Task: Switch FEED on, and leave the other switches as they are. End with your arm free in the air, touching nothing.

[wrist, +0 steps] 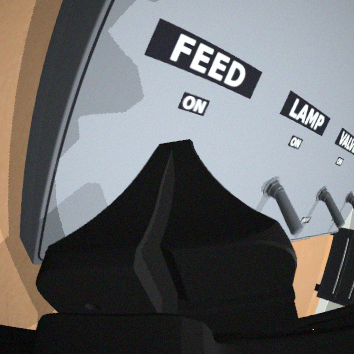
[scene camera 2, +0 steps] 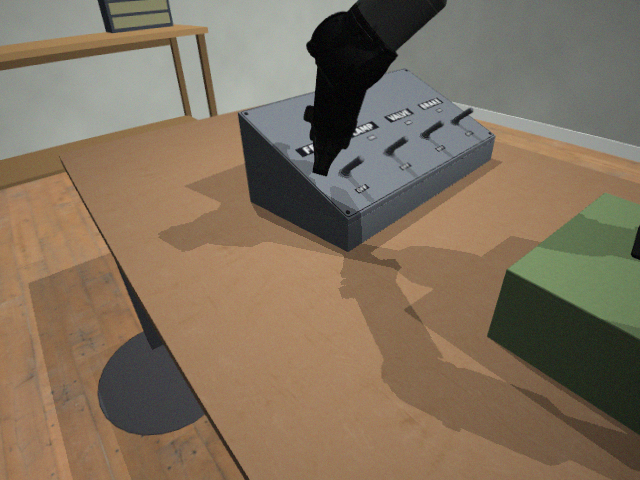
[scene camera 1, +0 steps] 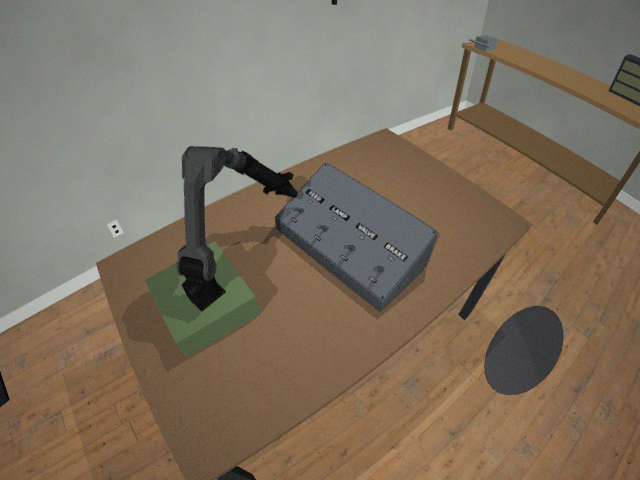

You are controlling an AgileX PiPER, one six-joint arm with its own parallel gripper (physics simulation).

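Observation:
The grey sloped console (scene camera 1: 372,206) (scene camera 2: 268,165) (wrist: 270,35) carries four labelled switches. The FEED lever (scene camera 1: 298,210) (scene camera 2: 352,166) leans like the others, toward the low front edge with the OFF tags; it is hidden behind my gripper in the wrist view. The LAMP lever (scene camera 1: 323,227) (scene camera 2: 398,145) (wrist: 285,205), VALVE lever (scene camera 1: 350,248) (scene camera 2: 433,129) and BRAKE lever (scene camera 1: 379,269) (scene camera 2: 463,116) also lean to OFF. My gripper (scene camera 1: 297,195) (scene camera 2: 320,173) (wrist: 178,161) is shut and empty, its tip close over the panel on the FEED side, below the FEED ON tag. Whether it touches the panel is unclear.
The arm stands on a green block (scene camera 1: 232,310) (scene camera 2: 563,304) on the brown table (scene camera 1: 289,382) (scene camera 2: 289,330). A wall is behind the arm. A wooden workbench (scene camera 1: 547,67) (scene camera 2: 67,46) stands away from the table, and a dark round disc (scene camera 1: 524,351) (scene camera 2: 149,387) lies beyond its edge.

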